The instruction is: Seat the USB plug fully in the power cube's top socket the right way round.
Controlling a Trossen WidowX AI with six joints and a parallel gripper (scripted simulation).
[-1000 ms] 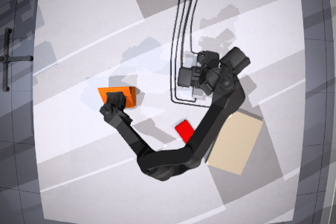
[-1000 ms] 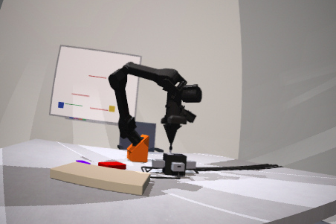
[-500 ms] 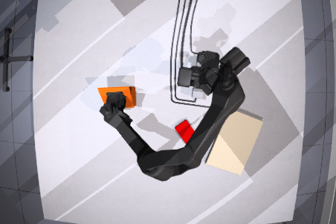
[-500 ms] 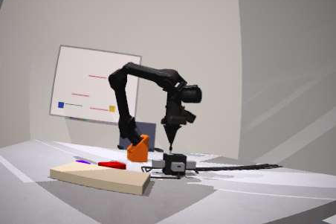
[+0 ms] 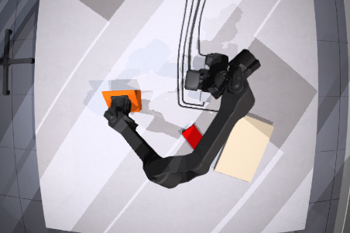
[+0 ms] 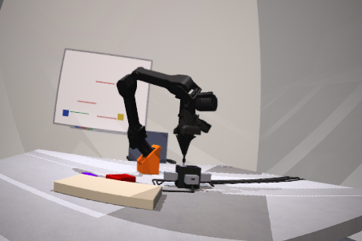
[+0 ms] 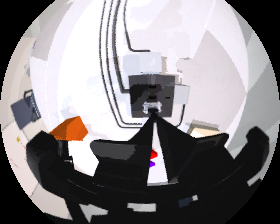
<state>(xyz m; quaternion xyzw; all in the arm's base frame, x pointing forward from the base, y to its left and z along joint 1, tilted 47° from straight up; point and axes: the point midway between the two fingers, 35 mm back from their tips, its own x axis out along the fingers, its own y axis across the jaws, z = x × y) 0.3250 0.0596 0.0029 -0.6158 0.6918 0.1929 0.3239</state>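
The small USB plug is 20 mm below my gripper tip. From my gripper tip the other things lie so: beige block: 150 mm ahead, 270 mm to the right, 100 mm below; then red block: 60 mm behind, 210 mm to the right, 110 mm below; then purple piece: 60 mm behind, 320 mm to the right, 110 mm below.
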